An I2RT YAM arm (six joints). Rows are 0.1 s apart.
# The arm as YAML. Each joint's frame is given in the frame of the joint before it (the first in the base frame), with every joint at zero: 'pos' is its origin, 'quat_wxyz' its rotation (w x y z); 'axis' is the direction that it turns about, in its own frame. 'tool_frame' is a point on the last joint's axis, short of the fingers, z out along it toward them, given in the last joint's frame.
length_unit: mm
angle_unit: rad
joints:
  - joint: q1
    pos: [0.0, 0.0, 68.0]
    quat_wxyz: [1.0, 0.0, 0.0, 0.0]
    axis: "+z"
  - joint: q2
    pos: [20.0, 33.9, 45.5]
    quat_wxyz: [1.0, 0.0, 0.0, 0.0]
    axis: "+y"
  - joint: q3
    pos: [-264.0, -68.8, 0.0]
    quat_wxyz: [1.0, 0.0, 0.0, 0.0]
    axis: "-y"
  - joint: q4
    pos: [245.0, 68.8, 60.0]
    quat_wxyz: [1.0, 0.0, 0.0, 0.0]
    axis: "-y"
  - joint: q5
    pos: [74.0, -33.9, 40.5]
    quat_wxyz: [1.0, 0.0, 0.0, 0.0]
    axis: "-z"
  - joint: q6
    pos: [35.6, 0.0, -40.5]
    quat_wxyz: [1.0, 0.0, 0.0, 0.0]
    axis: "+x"
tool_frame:
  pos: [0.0, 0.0, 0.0]
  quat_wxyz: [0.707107, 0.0, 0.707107, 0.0]
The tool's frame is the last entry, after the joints.
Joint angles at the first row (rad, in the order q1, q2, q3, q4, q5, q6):
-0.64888 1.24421 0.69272 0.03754 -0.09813 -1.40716
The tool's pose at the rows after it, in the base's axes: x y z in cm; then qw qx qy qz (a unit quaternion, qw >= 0):
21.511 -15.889 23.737 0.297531 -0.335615 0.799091 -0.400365
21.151 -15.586 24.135 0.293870 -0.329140 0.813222 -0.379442
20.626 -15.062 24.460 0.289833 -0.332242 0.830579 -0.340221
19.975 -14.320 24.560 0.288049 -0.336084 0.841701 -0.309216
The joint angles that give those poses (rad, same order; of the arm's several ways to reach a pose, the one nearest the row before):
-0.64945 1.22450 0.70637 -0.01111 -0.09970 -1.38747
-0.64891 1.20521 0.72739 -0.09519 -0.10239 -1.36225
-0.64897 1.18487 0.75612 -0.22190 -0.13115 -1.34494
-0.64440 1.15564 0.76248 -0.31530 -0.15541 -1.33258

